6 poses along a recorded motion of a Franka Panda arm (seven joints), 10 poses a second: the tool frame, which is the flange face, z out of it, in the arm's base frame.
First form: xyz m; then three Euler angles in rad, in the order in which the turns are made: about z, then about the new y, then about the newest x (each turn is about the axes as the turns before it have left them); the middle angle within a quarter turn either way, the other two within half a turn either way.
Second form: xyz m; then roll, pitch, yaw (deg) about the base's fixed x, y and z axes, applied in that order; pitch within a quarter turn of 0, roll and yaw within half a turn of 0. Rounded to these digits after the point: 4 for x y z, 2 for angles.
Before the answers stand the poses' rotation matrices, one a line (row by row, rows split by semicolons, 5 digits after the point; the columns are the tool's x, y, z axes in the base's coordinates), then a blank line. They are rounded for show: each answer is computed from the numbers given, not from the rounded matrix.
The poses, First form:
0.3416 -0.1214 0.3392 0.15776 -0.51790 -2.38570
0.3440 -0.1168 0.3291 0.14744 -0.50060 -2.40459
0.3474 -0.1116 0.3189 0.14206 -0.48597 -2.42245
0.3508 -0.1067 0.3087 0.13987 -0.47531 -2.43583
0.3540 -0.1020 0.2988 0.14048 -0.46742 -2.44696
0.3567 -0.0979 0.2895 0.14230 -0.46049 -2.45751
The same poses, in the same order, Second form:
0.85807 0.44968 0.24799; 0.13650 -0.66527 0.73402; 0.49506 -0.59599 -0.63223
0.86778 0.42784 0.25281; 0.12888 -0.68507 0.71699; 0.47995 -0.58960 -0.64962
0.87532 0.41110 0.25460; 0.12519 -0.70123 0.70186; 0.46707 -0.58247 -0.66526
0.88047 0.40003 0.25447; 0.12396 -0.71230 0.69084; 0.45761 -0.57672 -0.67675
0.88394 0.39315 0.25314; 0.12500 -0.72034 0.68227; 0.45058 -0.57144 -0.68588
0.88678 0.38791 0.25129; 0.12705 -0.72734 0.67442; 0.44439 -0.56613 -0.69427

0.3416 -0.1214 0.3392 -136.69 -29.67 9.04
0.3440 -0.1168 0.3291 -137.77 -28.68 8.45
0.3474 -0.1116 0.3189 -138.80 -27.84 8.14
0.3508 -0.1067 0.3087 -139.56 -27.23 8.01
0.3540 -0.1020 0.2988 -140.20 -26.78 8.05
0.3567 -0.0979 0.2895 -140.80 -26.38 8.15

